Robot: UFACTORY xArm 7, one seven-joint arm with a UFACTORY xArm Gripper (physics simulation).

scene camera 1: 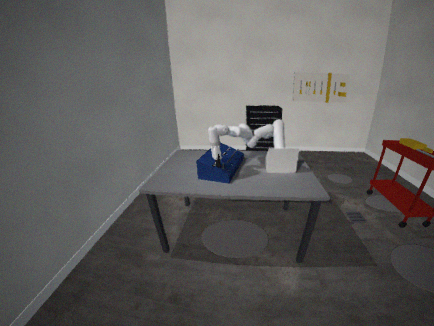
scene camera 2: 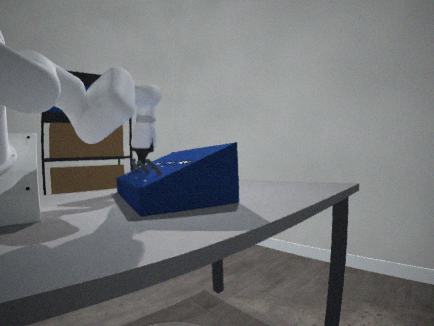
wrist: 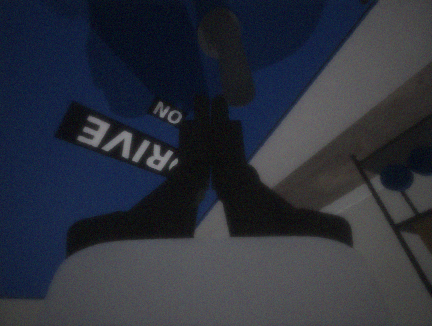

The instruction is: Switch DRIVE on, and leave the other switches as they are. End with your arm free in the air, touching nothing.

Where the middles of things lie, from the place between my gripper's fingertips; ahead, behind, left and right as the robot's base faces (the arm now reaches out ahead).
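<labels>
Here is my gripper, 30 mm above the blue sloped switch box (scene camera 2: 205,177) and 200 mm to the left of it.
</labels>
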